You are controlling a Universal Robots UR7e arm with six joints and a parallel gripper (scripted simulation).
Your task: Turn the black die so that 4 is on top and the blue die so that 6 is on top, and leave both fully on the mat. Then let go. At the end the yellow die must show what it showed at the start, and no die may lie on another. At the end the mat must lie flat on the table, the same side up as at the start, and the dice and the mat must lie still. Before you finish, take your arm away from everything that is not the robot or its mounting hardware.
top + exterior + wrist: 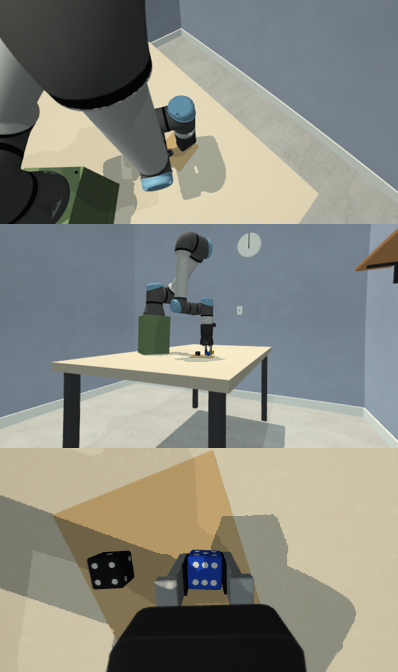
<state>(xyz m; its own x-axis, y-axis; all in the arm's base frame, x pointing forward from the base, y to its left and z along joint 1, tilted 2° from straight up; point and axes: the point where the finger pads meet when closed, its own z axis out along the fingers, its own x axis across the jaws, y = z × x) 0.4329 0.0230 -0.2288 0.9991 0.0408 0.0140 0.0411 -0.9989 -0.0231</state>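
The blue die lies 1 cm below my hand. The rest, counted from my hand: tan mat (4 cm behind, 3 cm below); yellow die (6 cm behind, 16 cm to the left, 2 cm below); black die (7 cm behind, 1 cm below).
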